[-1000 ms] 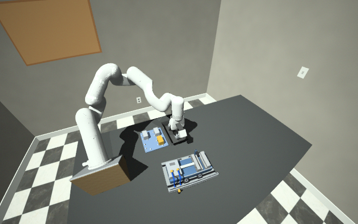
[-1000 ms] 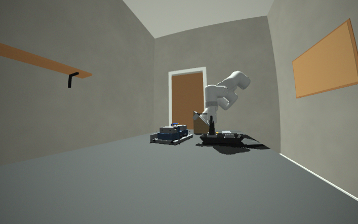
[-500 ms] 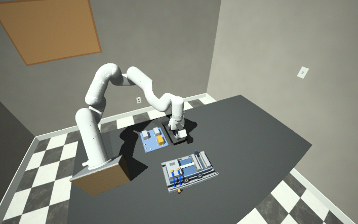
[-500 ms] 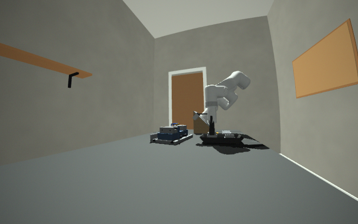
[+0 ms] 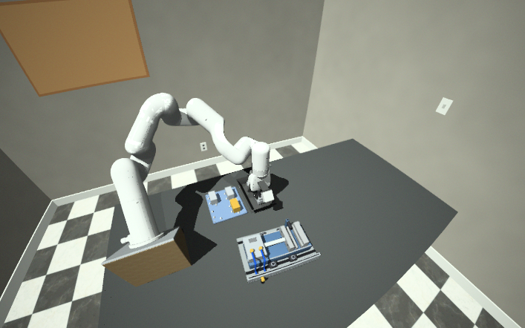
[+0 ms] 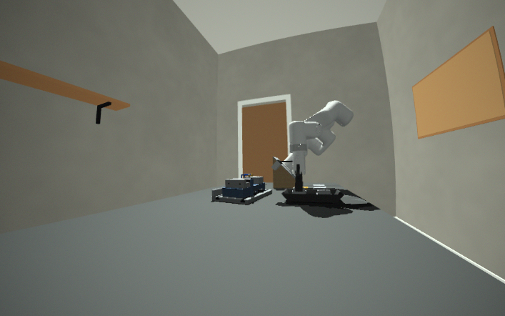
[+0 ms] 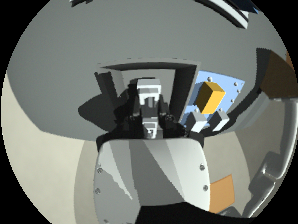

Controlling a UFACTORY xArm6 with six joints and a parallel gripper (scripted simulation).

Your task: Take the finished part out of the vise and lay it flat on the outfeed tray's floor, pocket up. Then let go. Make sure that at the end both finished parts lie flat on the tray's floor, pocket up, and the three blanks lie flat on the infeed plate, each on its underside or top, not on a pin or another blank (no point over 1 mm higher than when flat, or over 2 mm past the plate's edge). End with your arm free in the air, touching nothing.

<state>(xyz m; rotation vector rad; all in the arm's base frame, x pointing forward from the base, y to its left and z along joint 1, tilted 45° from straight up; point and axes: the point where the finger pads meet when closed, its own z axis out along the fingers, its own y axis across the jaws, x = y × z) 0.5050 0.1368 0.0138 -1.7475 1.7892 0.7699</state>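
The orange block lies 130 mm behind my hand, 10 mm to the left of it and 40 mm below it. The rest, counted from my hand: vise: 50 mm behind, 270 mm to the right, 20 mm below; blue plate: 170 mm behind, 60 mm to the left, 60 mm below.
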